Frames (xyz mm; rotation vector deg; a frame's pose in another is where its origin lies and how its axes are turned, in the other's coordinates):
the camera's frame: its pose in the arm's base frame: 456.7 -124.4 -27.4 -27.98 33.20 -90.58
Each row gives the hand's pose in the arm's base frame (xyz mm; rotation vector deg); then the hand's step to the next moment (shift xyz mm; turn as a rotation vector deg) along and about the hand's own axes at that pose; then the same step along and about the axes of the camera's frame.
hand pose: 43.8 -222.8 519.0 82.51 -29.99 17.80
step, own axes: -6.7 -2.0 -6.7 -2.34 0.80 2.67
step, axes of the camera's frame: -6.6 0.2 -7.1 2.54 -1.81 -1.87
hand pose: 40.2 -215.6 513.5 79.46 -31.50 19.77
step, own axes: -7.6 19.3 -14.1 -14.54 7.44 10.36
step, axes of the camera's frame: -16.6 -18.7 -2.1 9.28 -12.76 -11.19
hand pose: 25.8 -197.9 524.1 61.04 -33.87 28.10
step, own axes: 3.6 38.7 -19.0 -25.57 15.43 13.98
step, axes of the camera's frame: -32.1 -28.8 2.7 11.59 -23.17 -20.40
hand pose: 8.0 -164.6 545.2 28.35 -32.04 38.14
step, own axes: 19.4 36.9 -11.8 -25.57 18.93 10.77
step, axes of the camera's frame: -39.9 -16.8 0.9 7.50 -23.51 -22.79
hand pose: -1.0 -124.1 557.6 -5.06 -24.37 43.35
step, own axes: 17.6 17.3 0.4 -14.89 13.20 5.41
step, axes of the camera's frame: -24.5 -2.8 0.0 2.85 -13.80 -15.06
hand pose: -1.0 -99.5 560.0 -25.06 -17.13 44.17
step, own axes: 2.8 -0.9 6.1 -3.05 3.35 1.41
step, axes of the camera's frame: -3.2 -4.0 4.4 0.14 -3.22 -3.48
